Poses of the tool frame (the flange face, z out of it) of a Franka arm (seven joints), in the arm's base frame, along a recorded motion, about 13 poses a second.
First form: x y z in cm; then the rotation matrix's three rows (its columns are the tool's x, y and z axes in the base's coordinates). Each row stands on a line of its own.
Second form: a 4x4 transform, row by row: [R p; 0 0 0 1], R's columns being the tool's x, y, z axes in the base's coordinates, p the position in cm. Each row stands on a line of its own. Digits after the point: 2 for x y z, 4 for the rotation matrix.
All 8 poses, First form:
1:
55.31 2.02 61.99
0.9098 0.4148 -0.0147
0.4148 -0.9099 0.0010
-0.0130 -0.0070 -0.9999
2:
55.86 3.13 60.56
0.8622 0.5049 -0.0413
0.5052 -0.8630 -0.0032
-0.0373 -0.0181 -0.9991
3:
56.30 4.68 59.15
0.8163 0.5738 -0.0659
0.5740 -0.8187 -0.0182
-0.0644 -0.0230 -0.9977
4:
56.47 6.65 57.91
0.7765 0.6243 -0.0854
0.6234 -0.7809 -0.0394
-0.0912 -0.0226 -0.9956
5:
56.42 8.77 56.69
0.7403 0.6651 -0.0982
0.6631 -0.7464 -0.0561
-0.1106 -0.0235 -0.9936
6:
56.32 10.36 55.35
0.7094 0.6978 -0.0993
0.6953 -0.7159 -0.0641
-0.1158 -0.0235 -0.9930
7:
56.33 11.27 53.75
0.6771 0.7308 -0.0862
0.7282 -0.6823 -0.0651
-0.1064 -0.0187 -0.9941
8:
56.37 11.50 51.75
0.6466 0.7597 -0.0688
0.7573 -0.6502 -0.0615
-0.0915 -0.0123 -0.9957
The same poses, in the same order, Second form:
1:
0.9098 0.4148 -0.0147 55.31
0.4148 -0.9099 0.0010 2.02
-0.0130 -0.0070 -0.9999 61.99
0 0 0 1

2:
0.8622 0.5049 -0.0413 55.86
0.5052 -0.8630 -0.0032 3.13
-0.0373 -0.0181 -0.9991 60.56
0 0 0 1

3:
0.8163 0.5738 -0.0659 56.30
0.5740 -0.8187 -0.0182 4.68
-0.0644 -0.0230 -0.9977 59.15
0 0 0 1

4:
0.7765 0.6243 -0.0854 56.47
0.6234 -0.7809 -0.0394 6.65
-0.0912 -0.0226 -0.9956 57.91
0 0 0 1

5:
0.7403 0.6651 -0.0982 56.42
0.6631 -0.7464 -0.0561 8.77
-0.1106 -0.0235 -0.9936 56.69
0 0 0 1

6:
0.7094 0.6978 -0.0993 56.32
0.6953 -0.7159 -0.0641 10.36
-0.1158 -0.0235 -0.9930 55.35
0 0 0 1

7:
0.6771 0.7308 -0.0862 56.33
0.7282 -0.6823 -0.0651 11.27
-0.1064 -0.0187 -0.9941 53.75
0 0 0 1

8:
0.6466 0.7597 -0.0688 56.37
0.7573 -0.6502 -0.0615 11.50
-0.0915 -0.0123 -0.9957 51.75
0 0 0 1

